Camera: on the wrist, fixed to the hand. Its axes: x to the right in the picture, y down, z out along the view.
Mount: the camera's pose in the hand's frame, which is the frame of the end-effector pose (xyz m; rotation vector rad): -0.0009 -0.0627 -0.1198 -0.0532 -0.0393 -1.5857
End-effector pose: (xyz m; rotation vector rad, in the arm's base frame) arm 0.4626 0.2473 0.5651 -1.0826 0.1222 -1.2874
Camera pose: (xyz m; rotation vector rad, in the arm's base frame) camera 0.3439 0.1859 0.5445 -1.2204 -0.9185 -2.6305
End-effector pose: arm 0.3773 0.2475 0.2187 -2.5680 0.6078 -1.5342
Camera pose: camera 0.2919 0.3203 0.2941 1.9260 1.1640 0.9468
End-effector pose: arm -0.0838 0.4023 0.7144 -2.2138 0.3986 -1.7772
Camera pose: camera -0.1984 0.4558 0.7623 1.6745 1.1254 1.3203
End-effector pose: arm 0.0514 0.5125 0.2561 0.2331 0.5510 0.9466
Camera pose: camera 0.0301 0.4702 0.1294 -0.2484 0.4855 -0.5840
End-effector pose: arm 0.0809 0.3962 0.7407 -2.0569 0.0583 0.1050
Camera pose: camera 0.0914 0.3198 0.8518 -1.6125 -1.5449 -0.8208
